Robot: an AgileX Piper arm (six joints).
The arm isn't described. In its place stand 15 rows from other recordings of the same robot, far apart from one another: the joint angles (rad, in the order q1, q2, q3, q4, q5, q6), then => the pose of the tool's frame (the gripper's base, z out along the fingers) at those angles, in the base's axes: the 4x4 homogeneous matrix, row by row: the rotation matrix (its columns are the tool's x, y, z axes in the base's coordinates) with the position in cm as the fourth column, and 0 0 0 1 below.
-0.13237, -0.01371, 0.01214, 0.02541, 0.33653, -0.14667 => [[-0.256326 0.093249 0.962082 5.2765], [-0.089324 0.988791 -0.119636 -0.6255], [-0.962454 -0.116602 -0.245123 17.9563], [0 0 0 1]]
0.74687, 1.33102, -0.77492, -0.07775, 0.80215, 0.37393 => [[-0.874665 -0.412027 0.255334 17.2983], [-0.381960 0.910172 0.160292 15.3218], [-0.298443 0.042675 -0.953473 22.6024], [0 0 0 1]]
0.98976, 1.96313, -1.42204, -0.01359, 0.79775, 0.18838 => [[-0.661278 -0.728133 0.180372 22.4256], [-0.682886 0.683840 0.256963 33.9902], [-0.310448 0.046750 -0.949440 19.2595], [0 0 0 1]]
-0.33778, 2.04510, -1.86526, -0.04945, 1.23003, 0.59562 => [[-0.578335 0.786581 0.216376 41.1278], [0.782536 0.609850 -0.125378 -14.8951], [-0.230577 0.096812 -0.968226 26.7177], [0 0 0 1]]
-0.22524, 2.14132, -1.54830, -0.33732, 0.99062, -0.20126 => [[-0.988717 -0.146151 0.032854 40.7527], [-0.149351 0.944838 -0.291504 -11.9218], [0.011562 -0.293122 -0.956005 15.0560], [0 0 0 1]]
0.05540, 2.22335, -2.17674, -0.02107, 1.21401, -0.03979 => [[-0.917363 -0.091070 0.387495 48.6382], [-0.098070 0.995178 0.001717 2.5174], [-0.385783 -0.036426 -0.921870 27.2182], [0 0 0 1]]
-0.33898, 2.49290, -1.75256, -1.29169, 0.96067, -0.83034 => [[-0.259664 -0.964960 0.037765 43.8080], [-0.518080 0.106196 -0.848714 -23.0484], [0.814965 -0.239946 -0.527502 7.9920], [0 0 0 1]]
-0.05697, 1.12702, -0.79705, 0.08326, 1.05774, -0.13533 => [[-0.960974 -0.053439 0.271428 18.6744], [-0.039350 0.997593 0.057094 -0.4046], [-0.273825 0.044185 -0.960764 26.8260], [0 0 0 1]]
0.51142, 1.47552, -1.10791, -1.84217, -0.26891, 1.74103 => [[-0.225141 -0.711710 0.665417 28.6079], [-0.248863 0.702304 0.666961 18.7264], [-0.942008 -0.015437 -0.335236 32.9020], [0 0 0 1]]
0.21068, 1.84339, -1.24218, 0.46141, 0.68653, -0.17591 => [[-0.934855 -0.138947 0.326711 36.4539], [-0.013468 0.933452 0.358449 10.4219], [-0.354775 0.330698 -0.874513 20.0854], [0 0 0 1]]
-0.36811, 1.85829, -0.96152, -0.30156, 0.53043, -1.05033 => [[-0.608494 -0.774072 0.174782 30.1400], [-0.789780 0.569257 -0.228459 -13.0902], [0.077348 -0.277055 -0.957736 12.9333], [0 0 0 1]]
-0.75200, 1.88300, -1.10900, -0.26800, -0.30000, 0.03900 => [[-0.411280 0.552549 0.724940 30.7948], [0.090042 0.816057 -0.570914 -27.8286], [-0.907051 -0.169530 -0.385381 20.2828], [0 0 0 1]]
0.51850, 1.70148, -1.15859, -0.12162, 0.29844, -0.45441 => [[-0.243985 -0.718274 0.651578 32.8484], [-0.760790 0.558422 0.330702 18.3686], [-0.601390 -0.415027 -0.682702 24.5227], [0 0 0 1]]
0.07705, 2.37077, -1.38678, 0.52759, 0.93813, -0.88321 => [[-0.837322 -0.506370 -0.206112 38.3206], [-0.544832 0.741645 0.391307 6.6642], [-0.045284 0.439946 -0.896882 2.8243], [0 0 0 1]]
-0.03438, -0.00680, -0.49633, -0.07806, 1.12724, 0.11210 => [[-0.501149 0.134556 0.854836 -0.8742], [0.095552 0.990401 -0.099877 -0.6113], [-0.860070 0.031628 -0.509195 27.1199], [0 0 0 1]]
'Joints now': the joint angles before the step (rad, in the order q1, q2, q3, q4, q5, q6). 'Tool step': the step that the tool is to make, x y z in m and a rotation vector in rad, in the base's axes. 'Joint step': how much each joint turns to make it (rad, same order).
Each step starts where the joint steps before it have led.
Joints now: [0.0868 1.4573 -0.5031 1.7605 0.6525 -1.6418]
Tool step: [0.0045 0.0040 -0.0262 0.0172 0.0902 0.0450]
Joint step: [0.0002 0.1209 -0.0005 0.0069 0.0521 -0.0357]
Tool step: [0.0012 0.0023 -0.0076 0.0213 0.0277 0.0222]
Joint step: [-0.0003 0.0416 -0.0033 0.0006 0.0338 -0.0093]
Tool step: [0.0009 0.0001 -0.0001 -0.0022 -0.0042 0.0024]
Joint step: [0.0002 0.0029 -0.0031 0.0012 -0.0003 -0.0059]
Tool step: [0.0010 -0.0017 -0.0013 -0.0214 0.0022 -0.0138]
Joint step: [-0.0003 0.0002 -0.0011 0.0007 -0.0256 -0.0001]
